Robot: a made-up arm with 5 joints.
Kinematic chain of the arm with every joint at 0, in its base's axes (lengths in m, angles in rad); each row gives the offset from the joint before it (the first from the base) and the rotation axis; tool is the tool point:
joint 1: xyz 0 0 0.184 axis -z
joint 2: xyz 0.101 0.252 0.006 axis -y
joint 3: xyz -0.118 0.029 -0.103 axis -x
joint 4: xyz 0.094 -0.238 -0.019 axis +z
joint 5: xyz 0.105 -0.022 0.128 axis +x
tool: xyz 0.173 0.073 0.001
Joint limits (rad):
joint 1: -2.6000..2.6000
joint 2: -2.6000..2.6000
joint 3: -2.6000..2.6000
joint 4: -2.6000..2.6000
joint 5: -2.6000..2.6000
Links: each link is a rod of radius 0.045 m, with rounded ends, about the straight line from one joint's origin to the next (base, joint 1, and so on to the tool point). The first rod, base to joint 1, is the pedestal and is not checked.
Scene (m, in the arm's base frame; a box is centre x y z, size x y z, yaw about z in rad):
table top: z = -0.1
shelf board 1: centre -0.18 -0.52 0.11 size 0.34 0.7 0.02 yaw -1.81
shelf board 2: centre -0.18 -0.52 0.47 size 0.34 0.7 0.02 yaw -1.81
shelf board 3: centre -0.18 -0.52 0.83 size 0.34 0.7 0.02 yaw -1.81
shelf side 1: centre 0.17 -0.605 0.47 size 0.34 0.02 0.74 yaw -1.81
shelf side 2: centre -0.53 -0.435 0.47 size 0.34 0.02 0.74 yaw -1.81
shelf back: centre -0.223 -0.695 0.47 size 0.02 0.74 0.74 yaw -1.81
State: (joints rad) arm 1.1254 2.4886 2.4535 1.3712 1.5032
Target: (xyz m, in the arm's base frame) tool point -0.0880 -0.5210 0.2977
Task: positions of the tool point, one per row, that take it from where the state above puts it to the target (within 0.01 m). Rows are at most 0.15 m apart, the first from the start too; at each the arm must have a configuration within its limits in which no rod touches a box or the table.
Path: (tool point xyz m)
1: 0.4715 -0.1156 0.3710
2: 0.4725 -0.1763 0.3145
3: 0.4429 -0.2166 0.2766
4: 0.3900 -0.2412 0.2657
5: 0.3156 -0.2576 0.2783
6: 0.2185 -0.2684 0.3003
7: 0.1018 -0.2681 0.3124
8: -0.0215 -0.2482 0.2977
9: -0.0349 -0.3046 0.3229
10: -0.0550 -0.3588 0.3320
11: -0.0743 -0.4102 0.3302
12: -0.0868 -0.4627 0.3197
13: -0.0880 -0.5210 0.2977

